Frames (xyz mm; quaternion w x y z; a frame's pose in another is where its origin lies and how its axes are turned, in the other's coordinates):
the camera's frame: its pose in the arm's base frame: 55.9 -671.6 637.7 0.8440 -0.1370 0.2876 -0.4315
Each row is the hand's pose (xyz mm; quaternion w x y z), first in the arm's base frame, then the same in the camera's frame.
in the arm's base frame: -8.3 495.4 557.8 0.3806 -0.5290 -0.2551 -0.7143
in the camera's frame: -942.3 685.2 -122.2 0.6286 -0.0788 -0.4552 -0.6257
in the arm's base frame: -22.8 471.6 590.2 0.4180 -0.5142 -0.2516 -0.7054
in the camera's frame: -941.7 646.2 -104.7 0.6552 -0.0653 -0.4578 -0.5973
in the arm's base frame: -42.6 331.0 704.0 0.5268 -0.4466 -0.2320 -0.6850
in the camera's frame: -879.1 495.8 -23.6 0.7346 -0.0076 -0.4462 -0.5110
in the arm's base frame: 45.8 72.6 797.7 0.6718 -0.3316 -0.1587 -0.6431
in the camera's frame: -664.1 355.9 108.8 0.8443 0.0656 -0.3821 -0.3700
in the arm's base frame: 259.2 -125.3 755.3 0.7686 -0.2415 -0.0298 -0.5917
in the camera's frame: -390.2 398.0 207.2 0.9285 0.0845 -0.2693 -0.2413
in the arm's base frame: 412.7 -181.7 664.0 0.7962 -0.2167 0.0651 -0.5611
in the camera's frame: -240.2 508.2 228.1 0.9625 0.0595 -0.1907 -0.1834
